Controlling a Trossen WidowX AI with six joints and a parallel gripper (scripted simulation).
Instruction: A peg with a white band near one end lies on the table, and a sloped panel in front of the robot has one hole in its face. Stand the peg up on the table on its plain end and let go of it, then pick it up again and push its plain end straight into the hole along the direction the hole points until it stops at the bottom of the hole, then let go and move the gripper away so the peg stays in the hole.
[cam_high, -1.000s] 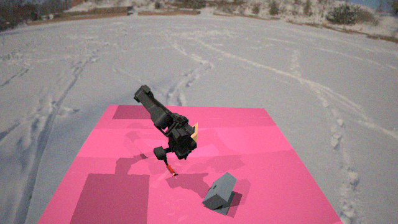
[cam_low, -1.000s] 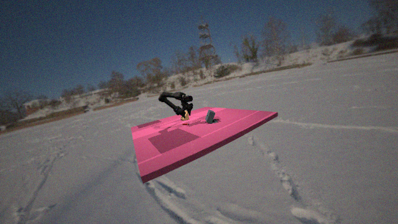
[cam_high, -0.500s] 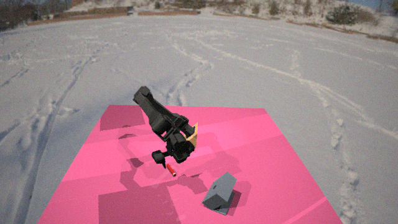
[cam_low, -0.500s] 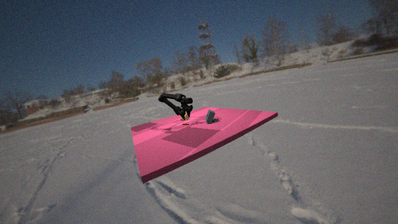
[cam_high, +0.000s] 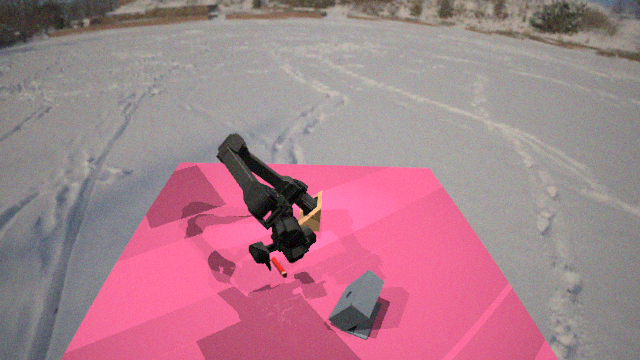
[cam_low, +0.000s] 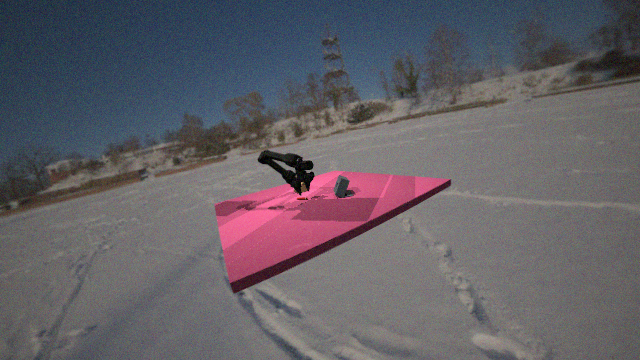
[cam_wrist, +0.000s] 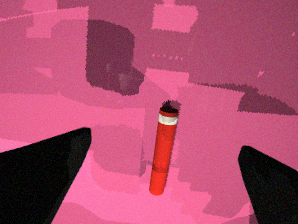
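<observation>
My gripper tip is 40 mm above the red peg, 10 mm to the left of it and 10 mm past it. Round my gripper tip: grey sloped panel 210 mm to the left, 130 mm ahead, 20 mm above.
</observation>
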